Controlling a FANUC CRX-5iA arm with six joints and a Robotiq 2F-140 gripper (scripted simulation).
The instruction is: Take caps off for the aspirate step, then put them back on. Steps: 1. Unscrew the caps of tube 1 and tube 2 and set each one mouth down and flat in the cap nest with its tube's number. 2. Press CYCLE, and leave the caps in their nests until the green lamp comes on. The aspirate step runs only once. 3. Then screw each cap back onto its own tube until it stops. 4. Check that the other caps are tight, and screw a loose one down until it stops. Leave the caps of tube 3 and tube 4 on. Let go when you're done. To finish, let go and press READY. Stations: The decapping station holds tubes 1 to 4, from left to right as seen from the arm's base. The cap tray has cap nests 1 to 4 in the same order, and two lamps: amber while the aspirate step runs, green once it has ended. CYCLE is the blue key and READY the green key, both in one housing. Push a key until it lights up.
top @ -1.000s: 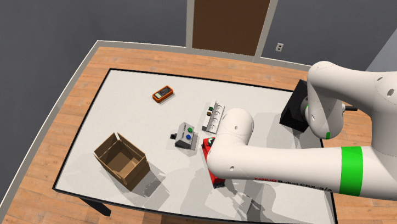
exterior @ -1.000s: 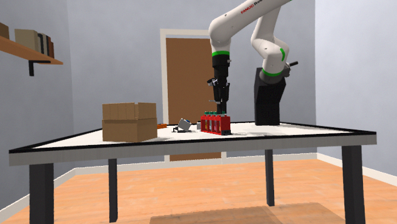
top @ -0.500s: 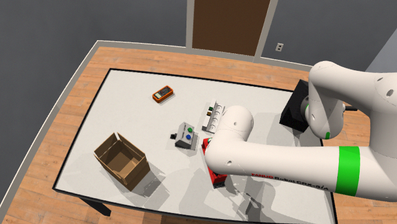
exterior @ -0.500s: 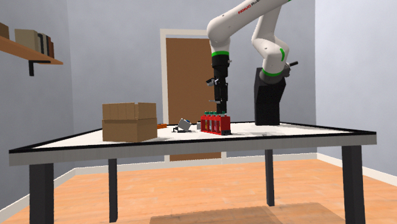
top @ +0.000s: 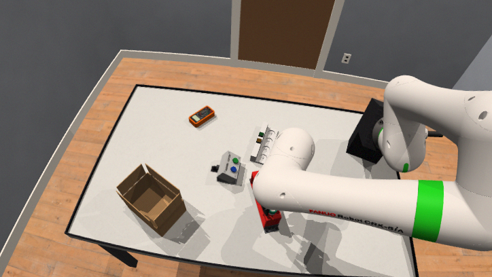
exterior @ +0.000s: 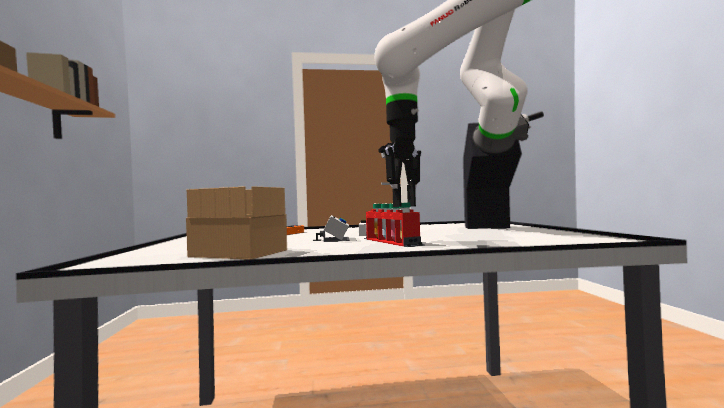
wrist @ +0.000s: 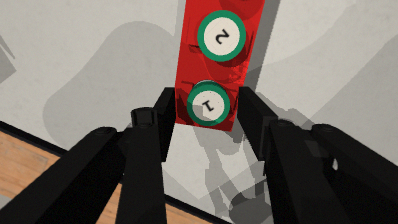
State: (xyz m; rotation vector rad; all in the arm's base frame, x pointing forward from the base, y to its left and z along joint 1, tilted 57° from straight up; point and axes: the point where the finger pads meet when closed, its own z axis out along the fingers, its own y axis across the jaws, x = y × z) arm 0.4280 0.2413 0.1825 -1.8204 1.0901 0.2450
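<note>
Now: hand 30 mm above the cap 1. Round my hand: cap 2: 20 mm ahead, 50 mm to the right, 30 mm below; cap 3: 50 mm ahead, 90 mm to the right, 30 mm below; cap 4: 70 mm ahead, 140 mm to the right, 30 mm below.
</note>
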